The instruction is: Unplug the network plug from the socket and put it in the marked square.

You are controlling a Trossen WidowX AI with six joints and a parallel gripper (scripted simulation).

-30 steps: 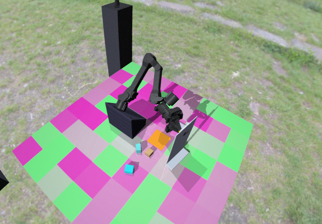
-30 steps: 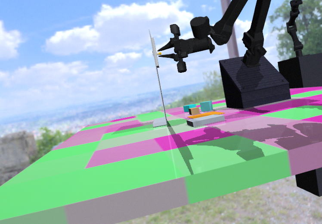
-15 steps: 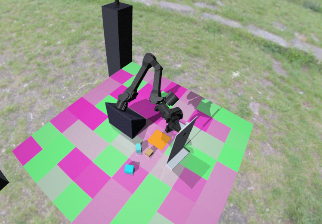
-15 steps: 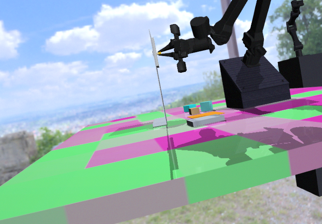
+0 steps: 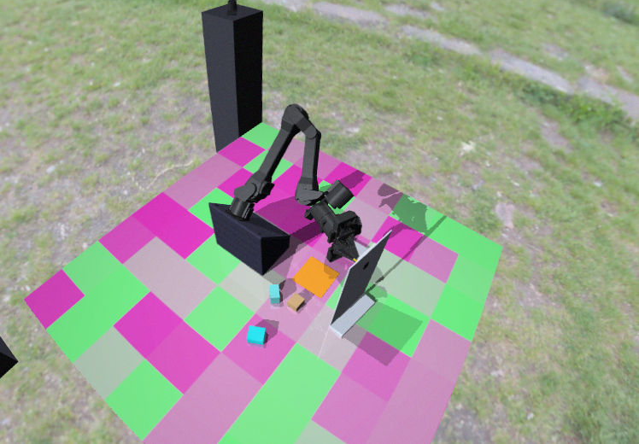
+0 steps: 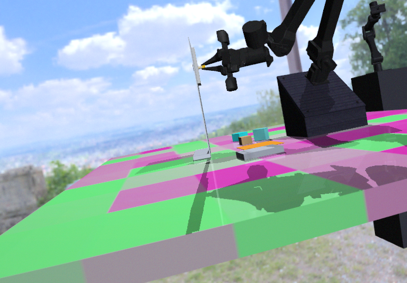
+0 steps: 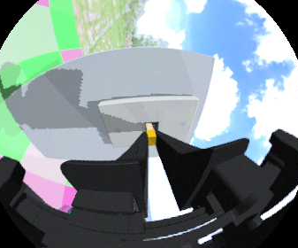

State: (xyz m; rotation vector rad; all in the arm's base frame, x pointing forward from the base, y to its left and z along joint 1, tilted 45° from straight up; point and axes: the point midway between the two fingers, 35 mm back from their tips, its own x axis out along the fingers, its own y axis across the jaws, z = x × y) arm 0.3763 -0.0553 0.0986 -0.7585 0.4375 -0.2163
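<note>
Now: gripper tip 13 cm past the orange marked square, 5 cm to the right of it and 28 cm above it. The rest, counted from my gripper tip: grey panel (3 cm ahead, 11 cm below); yellow network plug (1 cm ahead); brown block (13 cm behind, 8 cm to the right, 27 cm below).
</note>
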